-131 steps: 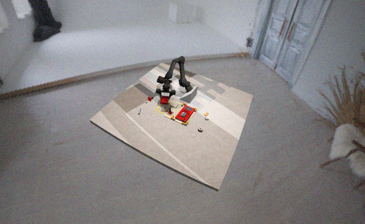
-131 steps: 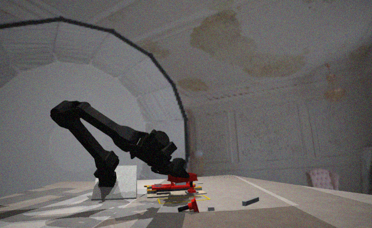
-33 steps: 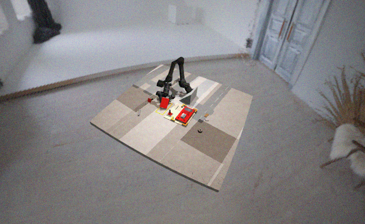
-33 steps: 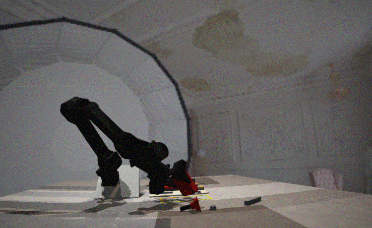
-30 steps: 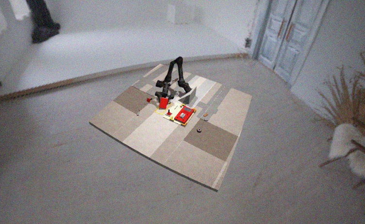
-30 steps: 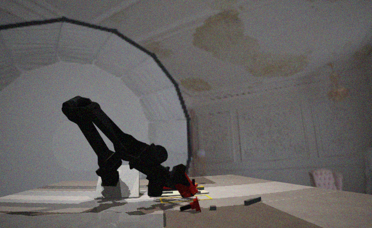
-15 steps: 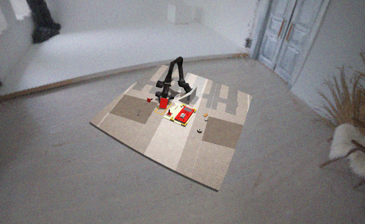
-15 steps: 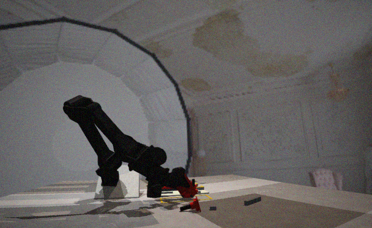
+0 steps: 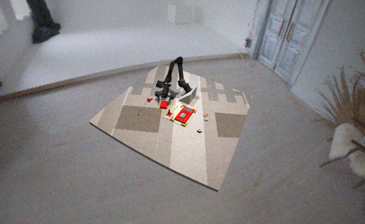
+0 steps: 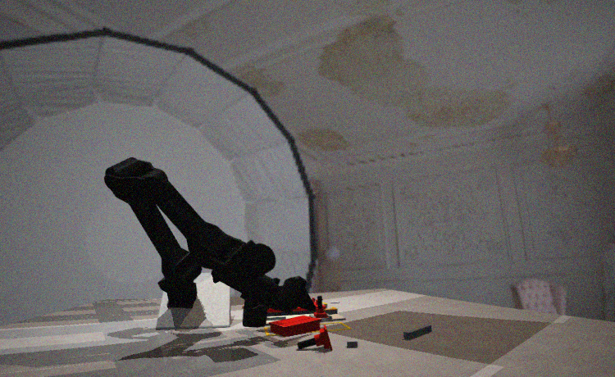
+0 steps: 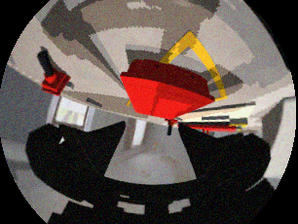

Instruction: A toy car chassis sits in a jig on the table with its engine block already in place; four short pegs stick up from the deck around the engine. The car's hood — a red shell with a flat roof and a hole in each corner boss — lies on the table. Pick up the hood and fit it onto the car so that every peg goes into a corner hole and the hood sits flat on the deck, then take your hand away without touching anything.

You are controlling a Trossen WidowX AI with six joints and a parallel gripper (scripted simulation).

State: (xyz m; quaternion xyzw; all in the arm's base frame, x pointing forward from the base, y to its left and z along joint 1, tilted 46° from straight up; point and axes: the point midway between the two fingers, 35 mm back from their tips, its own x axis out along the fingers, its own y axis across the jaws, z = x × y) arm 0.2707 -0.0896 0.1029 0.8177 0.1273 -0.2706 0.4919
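My gripper tip is now 3 cm above the red hood, 2 cm past it and 1 cm to the left of it. Also, from my gripper tip: black-and-white wheel (44 cm to the left, 8 cm ahead, 3 cm below); then grey engine block (24 cm to the left, 3 cm ahead, 2 cm below).
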